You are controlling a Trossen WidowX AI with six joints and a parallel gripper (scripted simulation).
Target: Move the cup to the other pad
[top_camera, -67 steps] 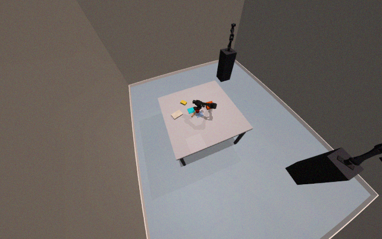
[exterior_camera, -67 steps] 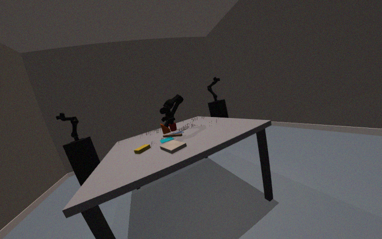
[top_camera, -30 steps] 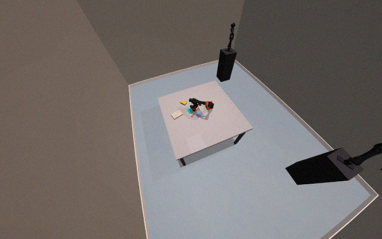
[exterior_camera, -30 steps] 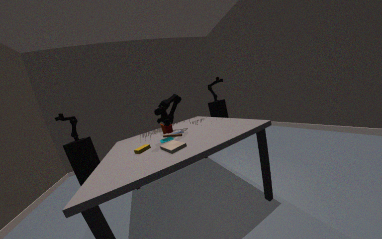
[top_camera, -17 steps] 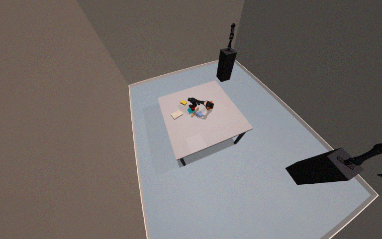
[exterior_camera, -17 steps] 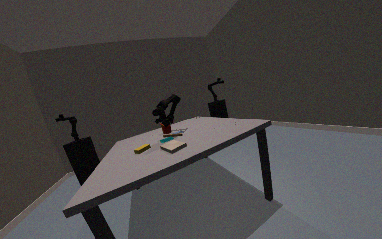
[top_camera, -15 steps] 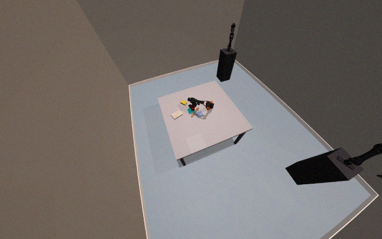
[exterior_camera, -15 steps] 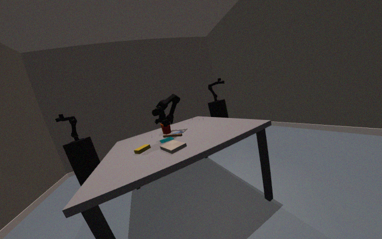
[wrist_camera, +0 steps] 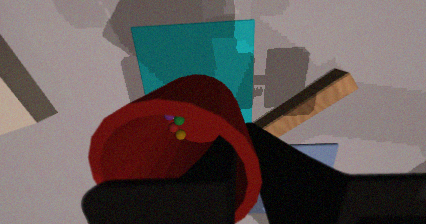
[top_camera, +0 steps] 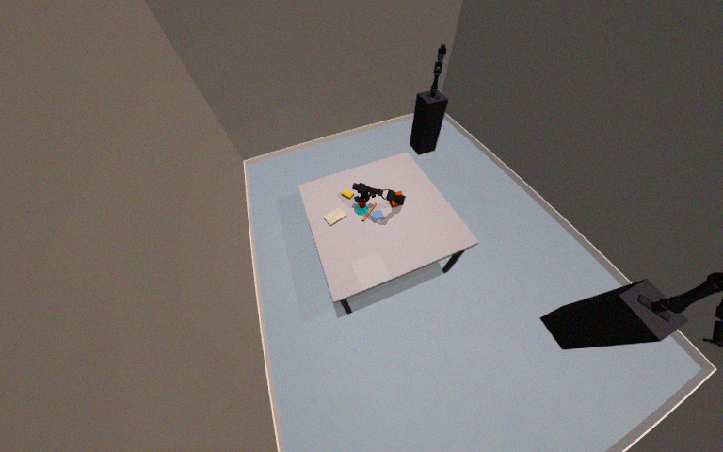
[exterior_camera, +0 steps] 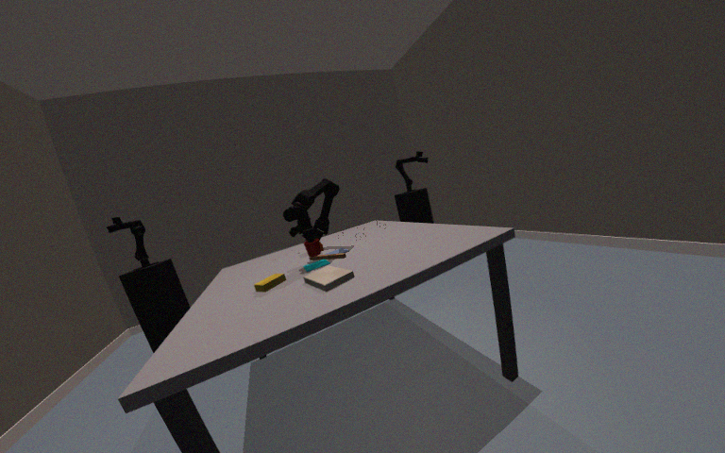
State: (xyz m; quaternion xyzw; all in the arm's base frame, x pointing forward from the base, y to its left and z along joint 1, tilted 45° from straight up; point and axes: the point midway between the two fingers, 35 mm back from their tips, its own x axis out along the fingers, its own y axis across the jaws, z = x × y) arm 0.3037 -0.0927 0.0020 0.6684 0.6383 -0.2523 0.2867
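My gripper tip is 9 cm above the cyan pad, 4 cm short of it and 1 cm to the left of it. Round my gripper tip: blue pad (13 cm to the left, 9 cm below, 7 cm behind); red cup (3 cm ahead); wooden stick (8 cm below, 6 cm to the left, 2 cm behind).
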